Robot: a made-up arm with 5 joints.
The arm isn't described. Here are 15 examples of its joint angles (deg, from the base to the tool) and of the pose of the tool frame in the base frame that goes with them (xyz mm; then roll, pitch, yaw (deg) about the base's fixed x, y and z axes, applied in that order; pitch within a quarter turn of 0, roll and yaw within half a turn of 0).
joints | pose
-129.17 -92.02 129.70 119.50 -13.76 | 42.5 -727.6 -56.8 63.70 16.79 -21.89
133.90 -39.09 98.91 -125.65 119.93 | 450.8 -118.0 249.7 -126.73 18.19 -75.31
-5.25 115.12 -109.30 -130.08 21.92 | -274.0 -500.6 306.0 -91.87 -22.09 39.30
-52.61 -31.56 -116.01 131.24 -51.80 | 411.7 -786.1 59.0 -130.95 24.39 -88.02
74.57 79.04 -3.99 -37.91 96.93 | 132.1 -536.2 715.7 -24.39 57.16 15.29
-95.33 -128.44 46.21 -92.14 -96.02 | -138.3 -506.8 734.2 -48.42 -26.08 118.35
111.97 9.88 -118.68 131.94 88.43 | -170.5 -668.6 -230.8 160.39 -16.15 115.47
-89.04 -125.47 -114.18 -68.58 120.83 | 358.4 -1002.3 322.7 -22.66 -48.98 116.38
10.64 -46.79 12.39 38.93 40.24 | 20.0 -857.2 101.8 -45.08 -70.54 81.96
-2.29 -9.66 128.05 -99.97 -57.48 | -320.2 -186.4 -174.9 175.94 -4.66 96.47
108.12 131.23 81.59 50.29 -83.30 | -376.5 -181.9 715.8 -81.23 -5.33 89.39
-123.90 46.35 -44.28 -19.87 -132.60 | 347.3 -1195.7 341.7 17.35 50.34 -33.17
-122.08 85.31 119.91 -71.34 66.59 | -264.6 -510.3 127.8 71.16 33.49 -46.78
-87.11 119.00 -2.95 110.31 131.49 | 149.1 -726.7 -569.7 142.62 -32.74 -43.78
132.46 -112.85 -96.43 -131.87 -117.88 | -353.8 -1018.2 542.5 23.47 19.72 -77.04
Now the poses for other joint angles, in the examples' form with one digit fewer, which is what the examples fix.
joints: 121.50 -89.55 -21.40 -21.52 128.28
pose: -565 -842 107 -111.7 -58.7 106.4
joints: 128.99 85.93 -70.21 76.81 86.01
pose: -392 -861 187 -157.0 12.4 100.0
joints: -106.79 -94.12 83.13 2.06 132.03
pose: 186 -14 605 -68.3 -10.3 -48.8
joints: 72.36 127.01 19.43 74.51 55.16
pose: -278 -820 483 -129.5 58.5 151.9
